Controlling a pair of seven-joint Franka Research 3 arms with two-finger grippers.
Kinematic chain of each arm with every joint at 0, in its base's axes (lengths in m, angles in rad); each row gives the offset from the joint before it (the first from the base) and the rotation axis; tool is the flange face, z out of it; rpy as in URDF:
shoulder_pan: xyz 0 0 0.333 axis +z
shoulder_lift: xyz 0 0 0 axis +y
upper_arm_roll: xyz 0 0 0.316 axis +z
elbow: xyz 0.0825 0 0 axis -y
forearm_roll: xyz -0.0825 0 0.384 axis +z
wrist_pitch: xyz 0 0 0 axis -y
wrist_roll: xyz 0.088 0 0 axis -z
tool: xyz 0 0 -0.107 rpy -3.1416 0 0
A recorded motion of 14 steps. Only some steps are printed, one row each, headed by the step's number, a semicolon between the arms.
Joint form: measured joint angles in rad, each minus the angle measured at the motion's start. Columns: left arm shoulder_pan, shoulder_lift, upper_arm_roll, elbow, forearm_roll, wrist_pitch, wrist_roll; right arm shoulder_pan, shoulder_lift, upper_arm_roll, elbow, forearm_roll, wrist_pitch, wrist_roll.
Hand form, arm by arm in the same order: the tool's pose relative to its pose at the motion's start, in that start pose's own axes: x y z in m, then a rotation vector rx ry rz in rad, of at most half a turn. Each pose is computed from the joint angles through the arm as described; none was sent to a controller.
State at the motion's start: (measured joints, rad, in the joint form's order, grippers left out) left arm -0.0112 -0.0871 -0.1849 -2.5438 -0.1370 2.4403 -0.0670; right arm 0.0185 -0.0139 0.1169 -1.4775 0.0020 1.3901 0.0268
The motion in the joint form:
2: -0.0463 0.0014 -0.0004 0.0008 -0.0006 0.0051 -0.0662; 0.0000 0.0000 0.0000 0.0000 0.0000 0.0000 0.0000
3: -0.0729 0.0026 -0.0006 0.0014 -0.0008 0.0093 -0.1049; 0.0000 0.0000 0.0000 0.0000 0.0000 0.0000 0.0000
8: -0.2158 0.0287 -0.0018 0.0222 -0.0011 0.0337 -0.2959; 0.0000 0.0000 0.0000 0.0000 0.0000 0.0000 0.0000
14: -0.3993 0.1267 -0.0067 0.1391 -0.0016 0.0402 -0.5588; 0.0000 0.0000 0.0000 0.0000 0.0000 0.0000 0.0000
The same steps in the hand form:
2: -0.0033 0.0206 0.0014 0.0002 0.0012 -0.0201; 0.0000 0.0000 0.0000 0.0000 0.0000 0.0000
3: -0.0054 0.0323 0.0022 0.0001 0.0029 -0.0323; 0.0000 0.0000 0.0000 0.0000 0.0000 0.0000
8: -0.0170 0.0968 0.0082 -0.0059 0.0101 -0.0799; 0.0000 0.0000 0.0000 0.0000 0.0000 0.0000
14: -0.0252 0.1944 0.0141 -0.0319 0.0071 -0.1539; 0.0000 0.0000 0.0000 0.0000 0.0000 0.0000

